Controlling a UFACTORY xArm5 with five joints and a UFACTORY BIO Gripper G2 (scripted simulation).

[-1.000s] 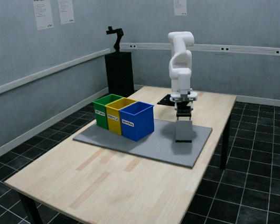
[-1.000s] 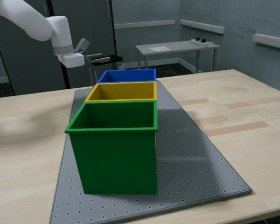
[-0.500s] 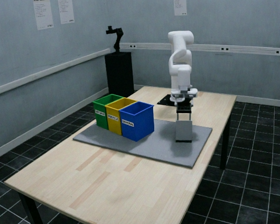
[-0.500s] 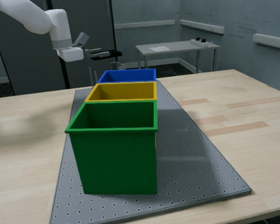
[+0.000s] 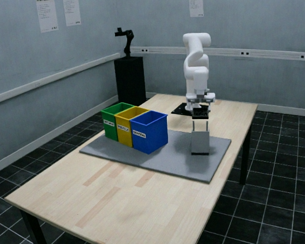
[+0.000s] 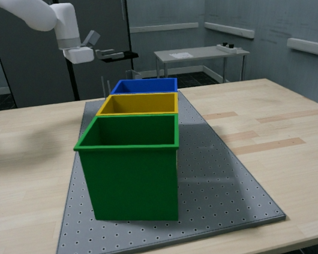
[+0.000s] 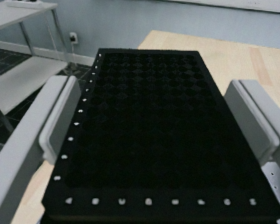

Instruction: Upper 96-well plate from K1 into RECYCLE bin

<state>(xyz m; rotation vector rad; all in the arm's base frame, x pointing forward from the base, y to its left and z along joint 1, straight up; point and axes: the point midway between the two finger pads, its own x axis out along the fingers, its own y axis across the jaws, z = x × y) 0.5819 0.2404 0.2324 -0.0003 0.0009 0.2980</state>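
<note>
The yellow recycle bin lies 40 mm ahead of my hand, 410 mm to the right of it and 140 mm below it. Round my hand: green bin 530 mm to the right, 140 mm below; then blue bin 70 mm ahead, 280 mm to the right, 140 mm below; then black 96-well plate 20 mm ahead, 10 mm to the left, 10 mm below.
</note>
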